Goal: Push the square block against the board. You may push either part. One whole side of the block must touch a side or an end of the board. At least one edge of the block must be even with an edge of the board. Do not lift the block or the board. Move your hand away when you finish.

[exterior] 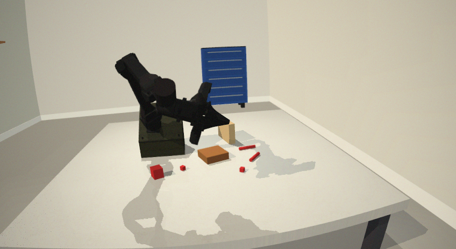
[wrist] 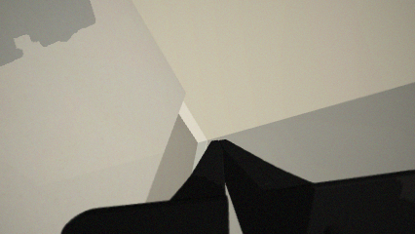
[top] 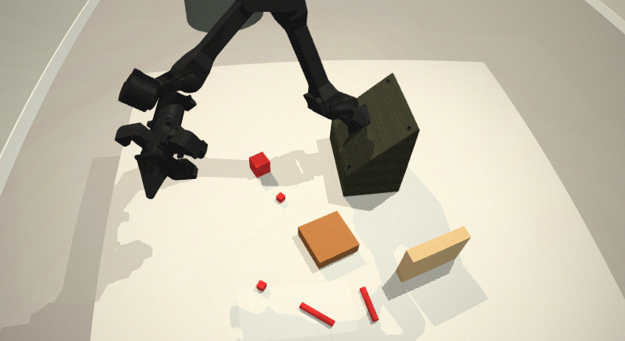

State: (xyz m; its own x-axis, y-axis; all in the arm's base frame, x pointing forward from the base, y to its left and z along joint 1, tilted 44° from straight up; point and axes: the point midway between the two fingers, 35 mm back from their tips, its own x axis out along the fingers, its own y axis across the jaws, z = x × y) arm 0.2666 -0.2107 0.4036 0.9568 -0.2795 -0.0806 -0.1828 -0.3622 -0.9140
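My gripper tip is now 4 cm short of the tan board, 56 cm to the right of it and 20 cm above it. Also, from my gripper tip: red cube 27 cm behind, 19 cm to the left, 23 cm below; orange square block 4 cm behind, 34 cm to the left, 24 cm below.
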